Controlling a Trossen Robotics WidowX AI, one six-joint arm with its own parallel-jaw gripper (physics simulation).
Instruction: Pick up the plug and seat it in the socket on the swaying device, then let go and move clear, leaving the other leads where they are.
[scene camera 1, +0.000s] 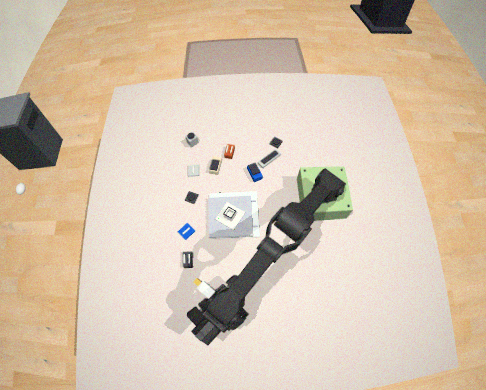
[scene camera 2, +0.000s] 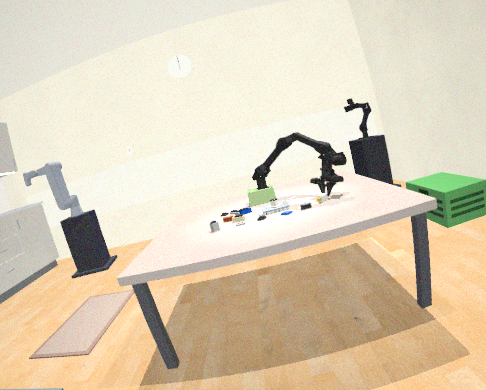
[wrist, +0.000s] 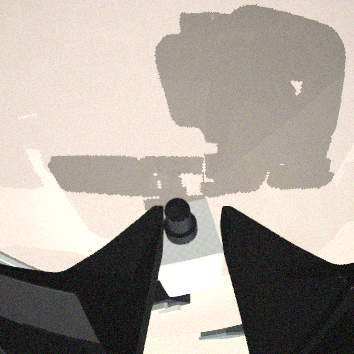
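Observation:
My gripper (scene camera 1: 212, 295) (scene camera 2: 327, 190) (wrist: 192, 214) is shut on the plug (scene camera 1: 204, 289) (scene camera 2: 321, 198) (wrist: 191, 261), a white block with a yellow tip and a dark knob on its back. It holds the plug above the table's near left part, away from the device. The device (scene camera 1: 218, 226) (scene camera 2: 276, 209) is a grey-white plate with a white square socket (scene camera 1: 229, 213) on top, standing at the table's middle. The socket does not show in the wrist view, which shows only table and shadow ahead of the plug.
Other leads lie around the device: a grey cylinder (scene camera 1: 192, 139), an orange one (scene camera 1: 229, 151), a blue one (scene camera 1: 254, 172), a flat blue one (scene camera 1: 186, 230) and a black one (scene camera 1: 187, 259) close to the plug. The arm's green base (scene camera 1: 338, 210) stands to the right.

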